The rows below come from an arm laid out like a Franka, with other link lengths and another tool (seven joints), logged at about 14 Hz.
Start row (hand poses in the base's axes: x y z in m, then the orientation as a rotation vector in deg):
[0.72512 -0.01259 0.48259 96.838 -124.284 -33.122]
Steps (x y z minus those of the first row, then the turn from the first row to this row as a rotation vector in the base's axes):
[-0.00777 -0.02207 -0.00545 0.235 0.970 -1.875]
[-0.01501 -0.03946 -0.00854 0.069 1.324 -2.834]
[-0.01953 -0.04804 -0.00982 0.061 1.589 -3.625]
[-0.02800 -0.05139 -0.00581 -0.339 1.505 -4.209]
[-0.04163 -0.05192 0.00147 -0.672 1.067 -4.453]
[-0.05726 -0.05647 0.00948 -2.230 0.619 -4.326]
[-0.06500 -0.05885 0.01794 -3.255 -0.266 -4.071]
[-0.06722 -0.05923 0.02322 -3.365 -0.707 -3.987]
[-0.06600 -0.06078 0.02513 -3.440 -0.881 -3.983]
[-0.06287 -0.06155 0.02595 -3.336 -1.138 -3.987]
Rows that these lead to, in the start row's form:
[0.71735 -0.03466 0.47714 94.465 -125.421 -34.596]
[0.71011 -0.05205 0.47405 93.189 -126.067 -34.905]
[0.70559 -0.06063 0.47277 92.215 -126.621 -35.291]
[0.69712 -0.06398 0.47678 91.475 -127.196 -34.910]
[0.68349 -0.06451 0.48406 91.336 -127.709 -34.266]
[0.66786 -0.06906 0.49207 90.962 -127.771 -32.075]
[0.66012 -0.07144 0.50053 91.248 -128.053 -30.163]
[0.65790 -0.07182 0.50581 91.549 -128.271 -29.689]
[0.65912 -0.07337 0.50772 91.622 -128.381 -29.472]
[0.66225 -0.07414 0.50854 91.831 -128.574 -29.405]

